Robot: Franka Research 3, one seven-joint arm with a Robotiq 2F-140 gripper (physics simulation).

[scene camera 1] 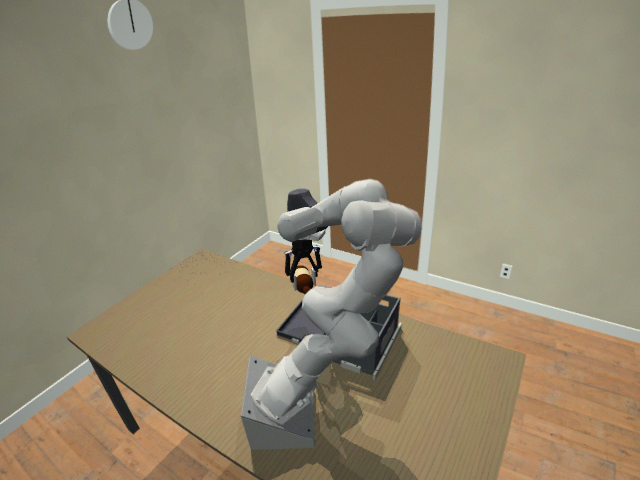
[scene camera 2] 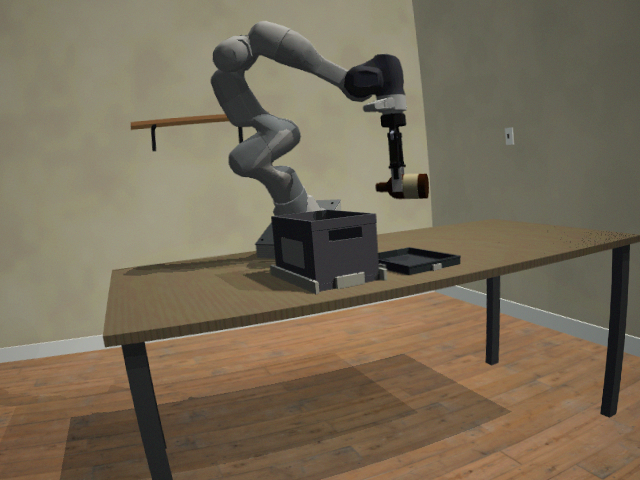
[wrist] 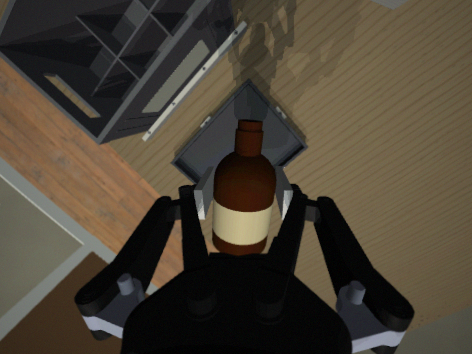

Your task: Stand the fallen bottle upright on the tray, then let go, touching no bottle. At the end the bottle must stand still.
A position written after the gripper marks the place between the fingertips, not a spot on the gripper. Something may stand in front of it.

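A brown bottle [scene camera 2: 415, 186] is part of the scene, and it is visible in the wrist view [wrist: 244, 186] too. The gripper [scene camera 2: 399, 190] can also be seen in scene camera 1 [scene camera 1: 304, 286], as well as in the wrist view [wrist: 244, 177].
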